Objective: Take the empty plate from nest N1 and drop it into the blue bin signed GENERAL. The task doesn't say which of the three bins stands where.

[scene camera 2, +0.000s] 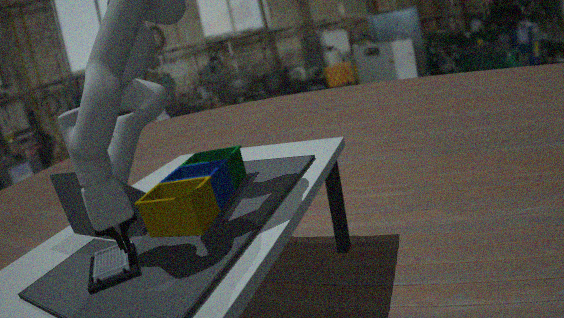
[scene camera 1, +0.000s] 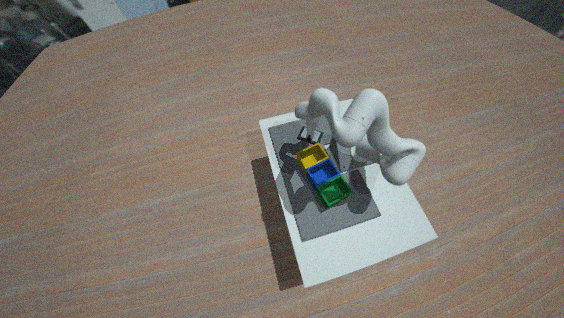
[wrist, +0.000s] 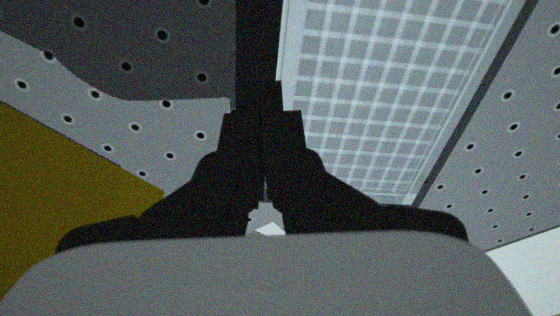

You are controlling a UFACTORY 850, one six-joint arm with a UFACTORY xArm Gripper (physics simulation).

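Observation:
The plate [scene camera 2: 111, 262] [wrist: 385, 90], pale with a grid of wells, lies in a black nest [scene camera 2: 116, 284] [wrist: 481, 90]; no N1 label is readable. My gripper [scene camera 1: 310, 138] [scene camera 2: 128, 246] [wrist: 264, 111] is shut with nothing between its fingers. It is low at the plate's edge, on the side towards the yellow bin; whether it touches the plate or nest I cannot tell. In scene camera 1 the gripper partly hides the plate. The blue bin [scene camera 1: 322, 173] [scene camera 2: 227, 189] stands between the yellow and green bins. Its GENERAL sign is not readable.
The yellow bin [scene camera 1: 312, 157] [scene camera 2: 177, 210] [wrist: 60, 200] is nearest the nest; the green bin [scene camera 1: 334, 192] [scene camera 2: 239, 170] is farthest. All stand on a dark perforated mat [scene camera 1: 340, 223] [scene camera 2: 287, 162] on a white table [scene camera 1: 400, 220]. A grey box [scene camera 2: 70, 200] stands behind the gripper.

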